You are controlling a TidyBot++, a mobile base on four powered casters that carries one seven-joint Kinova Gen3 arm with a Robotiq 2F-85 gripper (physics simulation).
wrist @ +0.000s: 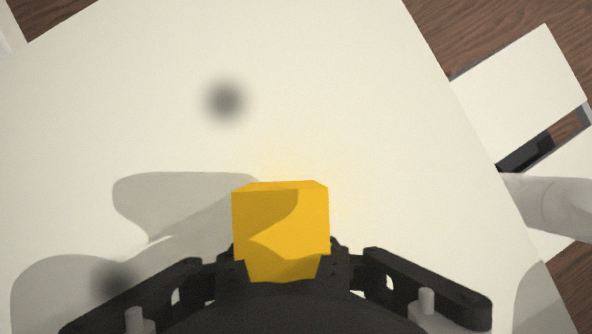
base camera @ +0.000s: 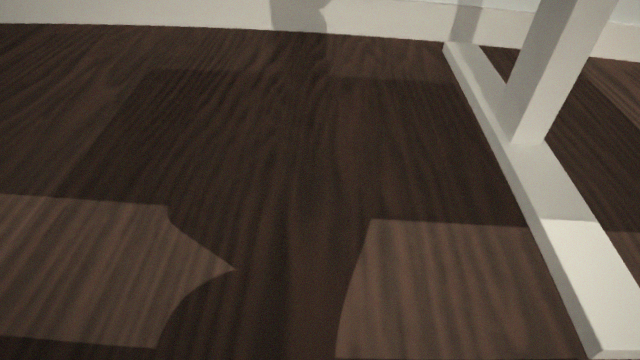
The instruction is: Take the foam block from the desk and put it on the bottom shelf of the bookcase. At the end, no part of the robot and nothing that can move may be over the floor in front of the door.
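Places are measured from the arm's base along level axes (x ahead, y left, z up), in centimetres.
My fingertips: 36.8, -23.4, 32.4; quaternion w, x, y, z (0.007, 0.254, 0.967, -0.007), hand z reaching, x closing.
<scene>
For each thing: its top centre in the pictures, then the offset to it from my fingertips, as dx, dy, dz. "*": a spot on its surface instead. Level surfaces: height alone.
- yellow foam block at its top centre: (wrist: 283,285) -0.1, -0.1, +6.0
- white desk top at its surface level: dz +0.0
- white leg at a spot on its surface: (base camera: 550,75) * +16.8, -7.7, -58.1
- dark wood floor at its surface level: dz -72.0
The yellow foam block (wrist: 282,225) is at the lower middle of the wrist view, over the white desk top (wrist: 325,65). My gripper (wrist: 284,244) is shut on the foam block, one finger on its left side and one on its right. The hand hides the block's near end. Whether the block touches the desk top cannot be told. The bookcase and the door do not show in either view.
In the base camera view a white leg (base camera: 550,75) rises from a white foot bar (base camera: 595,260) on the dark wood floor (base camera: 300,175), right of centre. A white wall base (base camera: 150,15) runs behind. Beyond the desk's right edge are white panels (wrist: 515,95) and a pale rounded part (wrist: 565,202).
</scene>
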